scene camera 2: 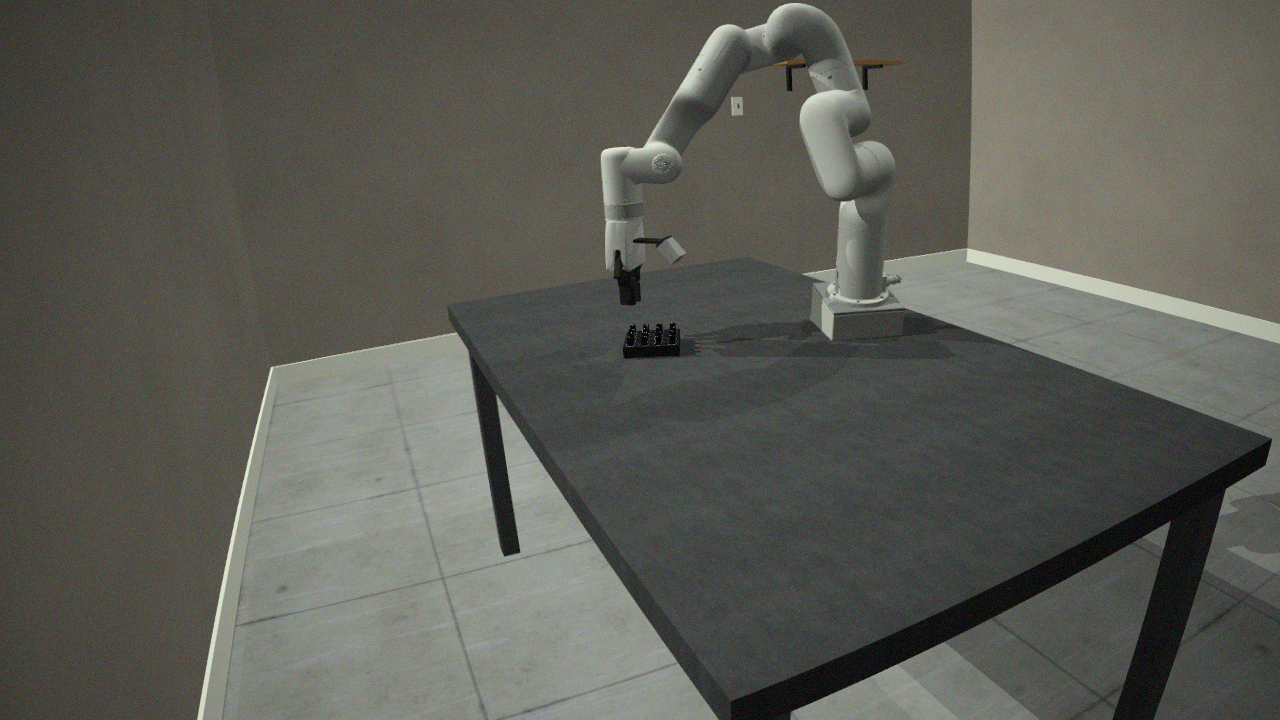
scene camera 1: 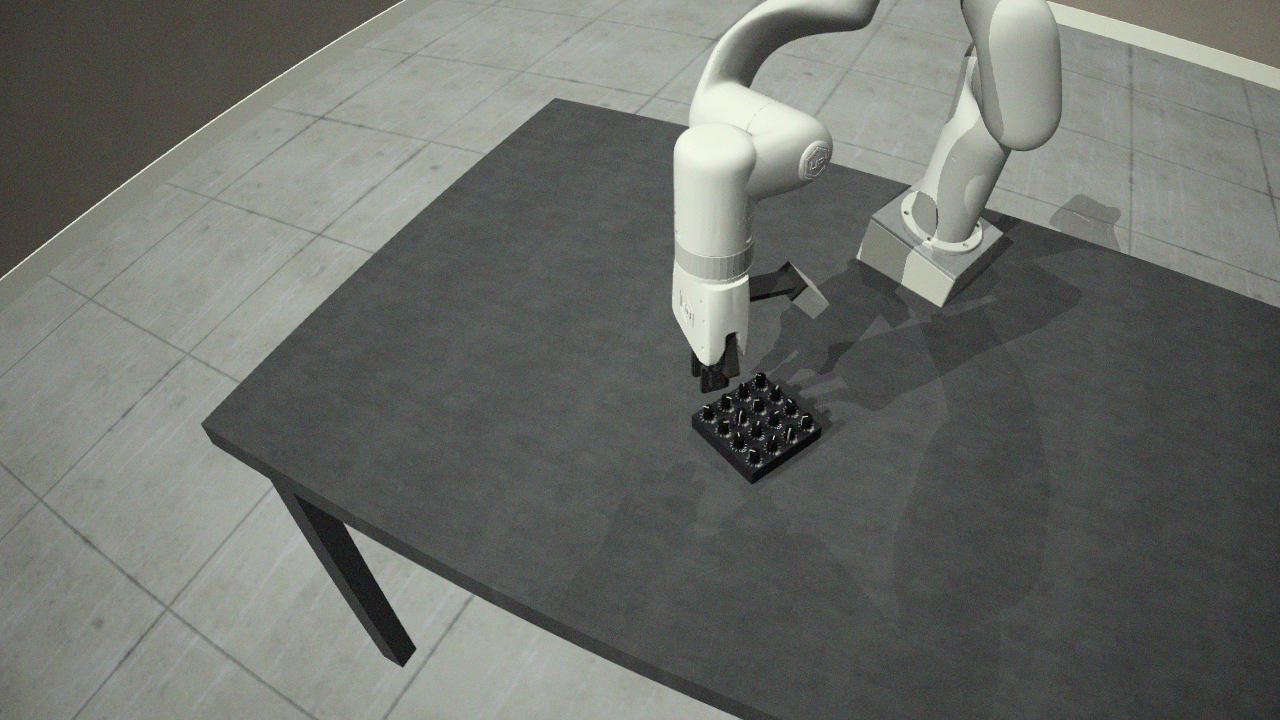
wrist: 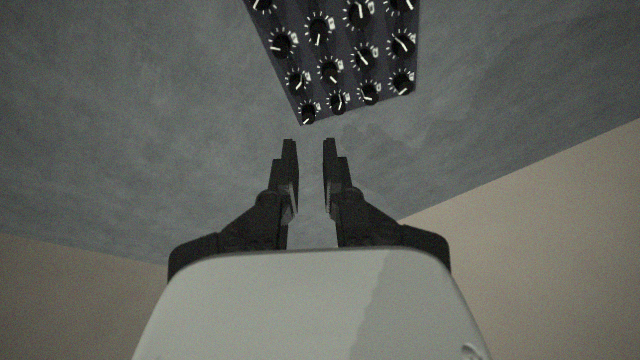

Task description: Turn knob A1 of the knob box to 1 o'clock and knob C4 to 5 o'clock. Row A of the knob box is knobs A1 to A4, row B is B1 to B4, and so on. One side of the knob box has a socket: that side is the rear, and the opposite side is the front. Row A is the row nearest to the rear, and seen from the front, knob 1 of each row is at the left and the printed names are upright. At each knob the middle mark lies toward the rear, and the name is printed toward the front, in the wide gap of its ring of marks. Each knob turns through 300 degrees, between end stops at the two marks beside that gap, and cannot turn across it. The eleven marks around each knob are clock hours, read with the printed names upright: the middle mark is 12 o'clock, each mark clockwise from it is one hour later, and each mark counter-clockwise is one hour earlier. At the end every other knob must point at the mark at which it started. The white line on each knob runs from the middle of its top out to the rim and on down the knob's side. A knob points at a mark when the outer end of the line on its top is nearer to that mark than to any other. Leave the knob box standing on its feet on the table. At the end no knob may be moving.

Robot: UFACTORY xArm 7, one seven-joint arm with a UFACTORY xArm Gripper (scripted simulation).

Labels:
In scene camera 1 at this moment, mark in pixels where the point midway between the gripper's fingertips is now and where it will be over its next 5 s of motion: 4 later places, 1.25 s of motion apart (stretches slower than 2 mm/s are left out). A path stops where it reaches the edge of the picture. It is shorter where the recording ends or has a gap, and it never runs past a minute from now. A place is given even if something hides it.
My gripper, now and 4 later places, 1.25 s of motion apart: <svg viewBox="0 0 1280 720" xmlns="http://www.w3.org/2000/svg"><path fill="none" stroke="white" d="M709 380L709 400L708 410L708 393L795 376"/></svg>

